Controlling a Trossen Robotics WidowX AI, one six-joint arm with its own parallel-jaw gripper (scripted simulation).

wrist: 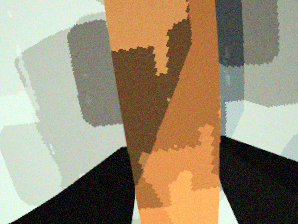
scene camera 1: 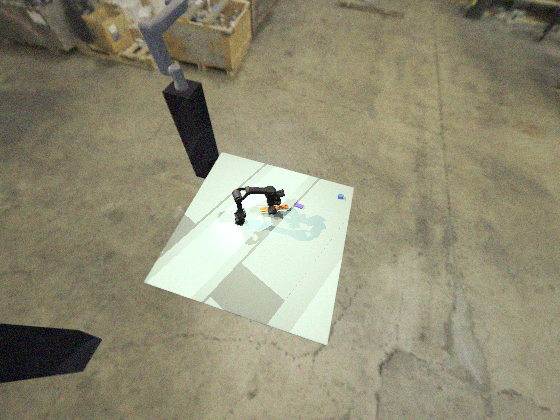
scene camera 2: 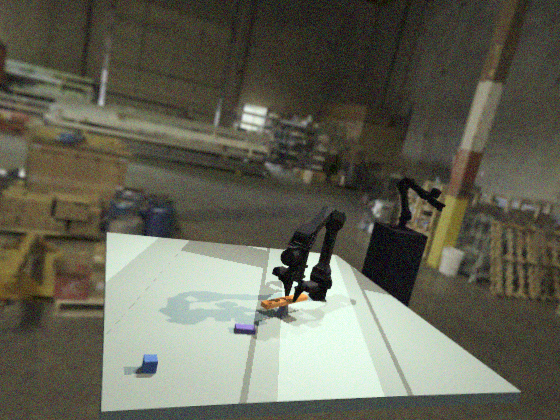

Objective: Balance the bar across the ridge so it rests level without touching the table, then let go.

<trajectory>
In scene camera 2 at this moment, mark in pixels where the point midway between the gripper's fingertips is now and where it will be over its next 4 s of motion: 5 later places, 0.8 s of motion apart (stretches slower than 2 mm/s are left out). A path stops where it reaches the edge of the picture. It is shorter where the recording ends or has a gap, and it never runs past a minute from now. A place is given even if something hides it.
My gripper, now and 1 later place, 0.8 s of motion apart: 290, 300; 295, 275
</trajectory>
